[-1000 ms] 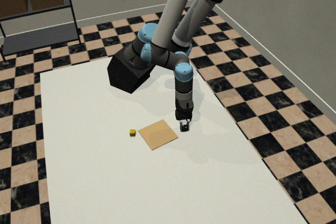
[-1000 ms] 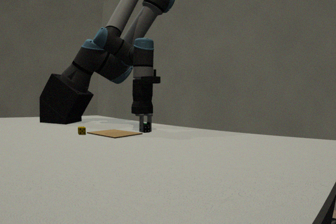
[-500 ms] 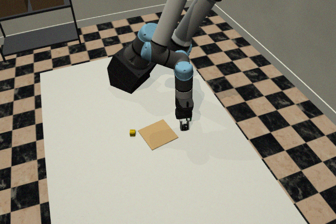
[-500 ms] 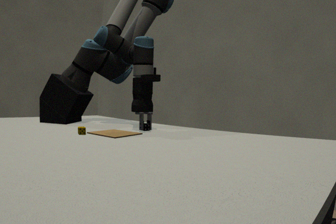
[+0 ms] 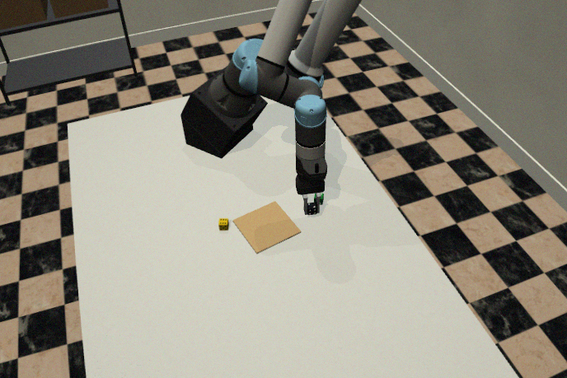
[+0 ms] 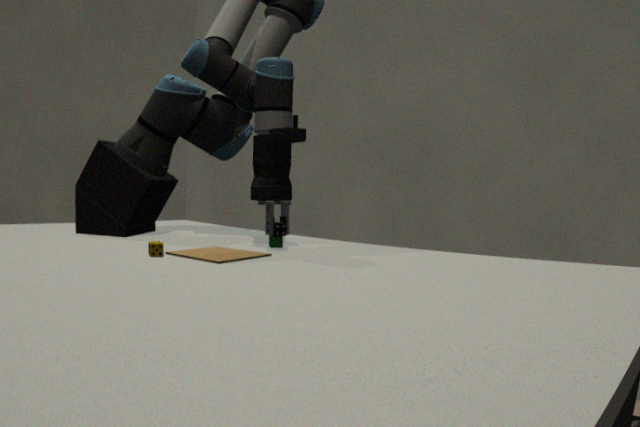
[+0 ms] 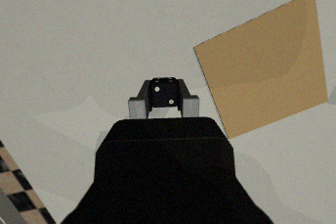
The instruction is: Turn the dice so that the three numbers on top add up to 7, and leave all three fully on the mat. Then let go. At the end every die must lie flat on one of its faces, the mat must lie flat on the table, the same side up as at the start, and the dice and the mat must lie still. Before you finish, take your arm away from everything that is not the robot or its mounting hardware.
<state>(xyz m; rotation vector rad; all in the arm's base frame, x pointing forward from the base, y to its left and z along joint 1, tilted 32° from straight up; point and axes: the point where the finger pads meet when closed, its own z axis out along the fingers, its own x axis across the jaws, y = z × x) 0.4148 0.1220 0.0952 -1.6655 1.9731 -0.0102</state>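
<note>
The tan mat lies 13 cm to the right of my hand, 5 cm below it and 1 cm behind it. The rest, counted from my hand: yellow die: 24 cm to the right, 4 cm below, 3 cm behind; then black die: 1 cm below; then green die: 6 cm behind, 4 cm to the left, 4 cm below.
</note>
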